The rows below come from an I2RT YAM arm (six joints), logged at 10 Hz.
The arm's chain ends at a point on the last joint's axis. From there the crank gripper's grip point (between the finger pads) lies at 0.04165 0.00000 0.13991 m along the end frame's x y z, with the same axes.
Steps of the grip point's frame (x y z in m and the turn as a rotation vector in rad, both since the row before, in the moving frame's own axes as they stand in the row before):
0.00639, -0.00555, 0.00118, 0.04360, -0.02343, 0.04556
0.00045, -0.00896, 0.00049, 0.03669, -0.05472, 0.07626
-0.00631, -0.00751, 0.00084, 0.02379, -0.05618, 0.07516
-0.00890, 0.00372, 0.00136, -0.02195, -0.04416, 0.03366
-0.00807, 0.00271, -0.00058, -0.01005, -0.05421, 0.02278
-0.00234, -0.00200, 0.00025, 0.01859, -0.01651, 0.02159
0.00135, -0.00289, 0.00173, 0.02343, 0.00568, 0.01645
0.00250, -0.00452, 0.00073, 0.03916, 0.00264, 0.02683
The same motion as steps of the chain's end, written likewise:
0.00958, -0.00125, 0.00033, 0.04360, -0.02343, 0.04556
0.00808, -0.00667, -0.00154, 0.03669, -0.05472, 0.07626
0.00160, -0.00699, -0.00127, 0.02379, -0.05618, 0.07516
-0.00261, -0.00067, -0.00029, -0.02195, -0.04416, 0.03366
-0.00040, 0.00043, -0.00262, -0.01005, -0.05421, 0.02278
-0.00004, -0.00027, -0.00040, 0.01859, -0.01651, 0.02159
0.00053, -0.00031, 0.00200, 0.02343, 0.00568, 0.01645
0.00207, -0.00017, 0.00093, 0.03916, 0.00264, 0.02683

